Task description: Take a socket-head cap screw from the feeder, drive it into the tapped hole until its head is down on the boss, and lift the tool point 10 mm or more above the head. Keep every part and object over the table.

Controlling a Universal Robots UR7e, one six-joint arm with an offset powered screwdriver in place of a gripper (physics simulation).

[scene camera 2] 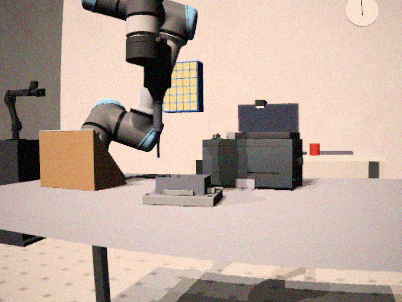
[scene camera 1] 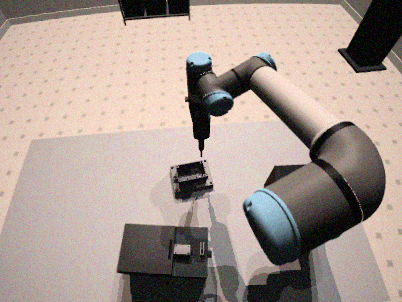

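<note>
The screwdriver (scene camera 1: pixel 201 156) (scene camera 2: pixel 158 157) points straight down, its thin bit tip in the air above the back part of the grey workpiece (scene camera 1: pixel 192 188) (scene camera 2: pixel 184 184). A gap shows between tip and workpiece in scene camera 2. No screw shows on the bit, so I take it as empty. The workpiece is a raised block on a flat base with small bosses at its corners; a screw head in a hole is too small to make out. The dark feeder box (scene camera 1: pixel 147 245) (scene camera 2: pixel 267 162) stands apart from the tool, with a small pale block (scene camera 1: pixel 182 249) on its top in scene camera 1.
An orange-sided wedge (scene camera 2: pixel 67 160) stands on the table (scene camera 1: pixel 75 185) (scene camera 2: pixel 300 220), left of the workpiece in scene camera 2. A dark upright panel (scene camera 2: pixel 268 118) shows above the feeder. The arm's large joints reach over the table's right side in scene camera 1.
</note>
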